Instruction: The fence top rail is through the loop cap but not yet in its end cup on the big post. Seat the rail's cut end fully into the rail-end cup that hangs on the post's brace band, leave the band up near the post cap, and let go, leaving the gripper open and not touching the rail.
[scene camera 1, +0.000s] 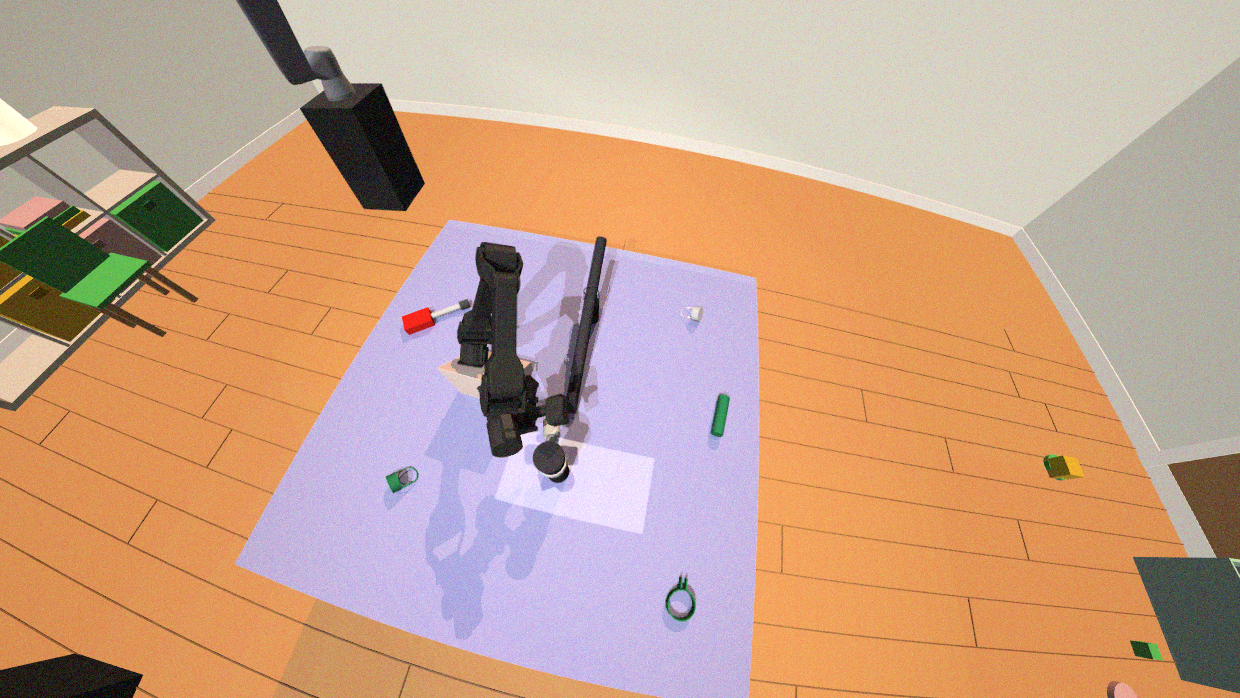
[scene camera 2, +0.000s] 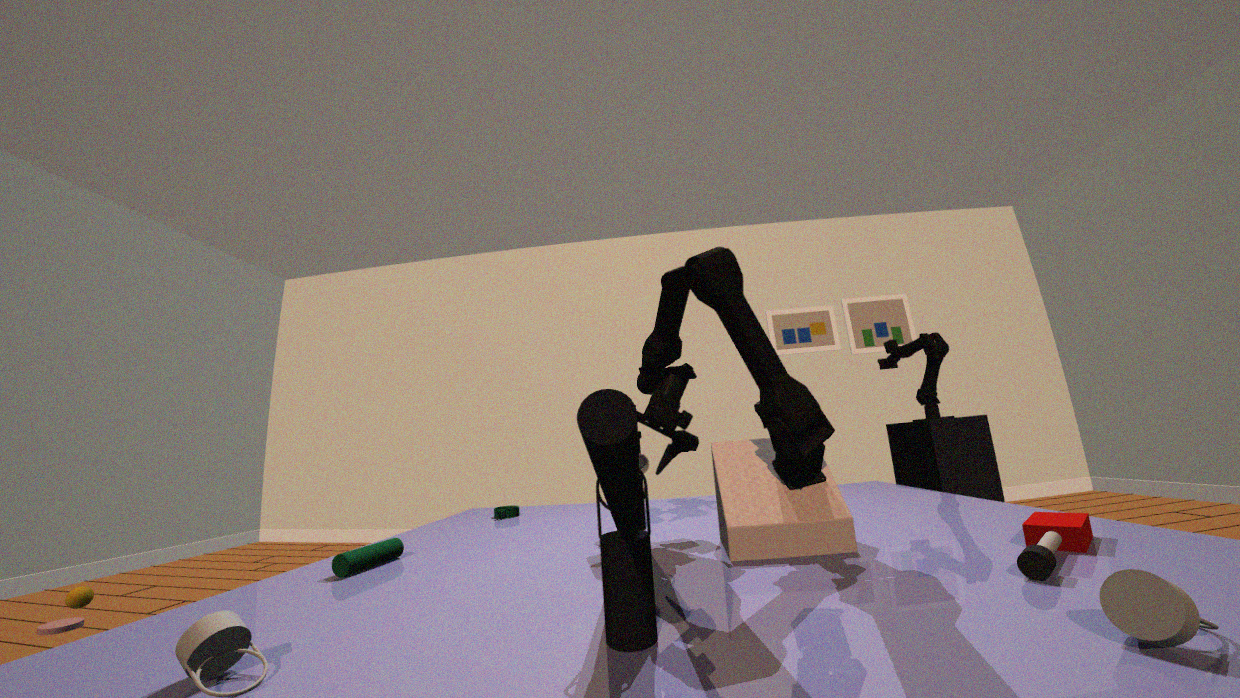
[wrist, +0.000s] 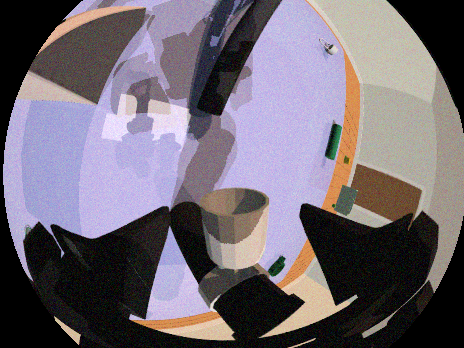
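Observation:
There's a dark top rail (scene camera 2: 607, 419) in view, and you get the rail (scene camera 1: 581, 347) too. A green cylinder (scene camera 2: 349, 562) is there as well, plus a rail-end cup (wrist: 235, 219). As for the gripper (scene camera 2: 636, 464), it's open and holding nothing, and it's visible again as the gripper (scene camera 1: 552, 425) and the gripper (wrist: 236, 213).

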